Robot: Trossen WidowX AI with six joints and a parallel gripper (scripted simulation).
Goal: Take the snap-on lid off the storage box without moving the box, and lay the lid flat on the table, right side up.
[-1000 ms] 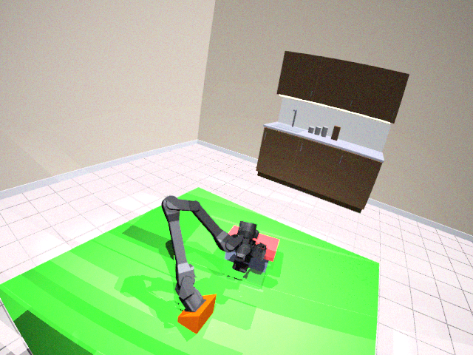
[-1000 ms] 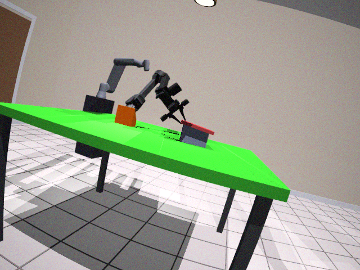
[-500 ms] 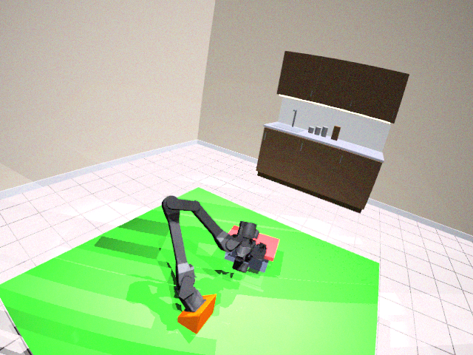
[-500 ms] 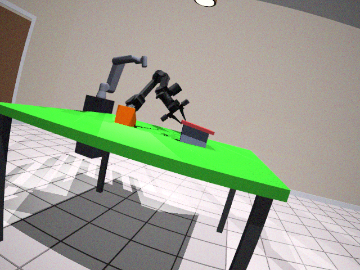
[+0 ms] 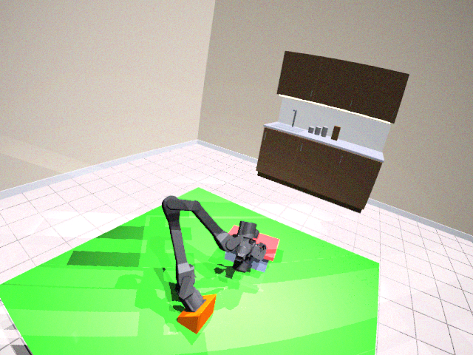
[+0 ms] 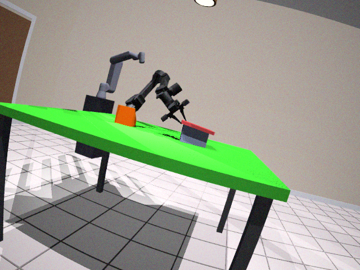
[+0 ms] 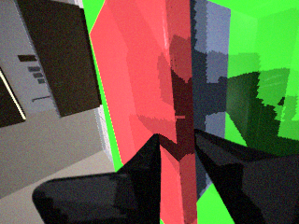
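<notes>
The lid lies 7 cm ahead of my gripper tip and 2 cm to the left of it. The rest, counted from my gripper tip: storage box 7 cm ahead, 5 cm below, 2 cm to the left.
</notes>
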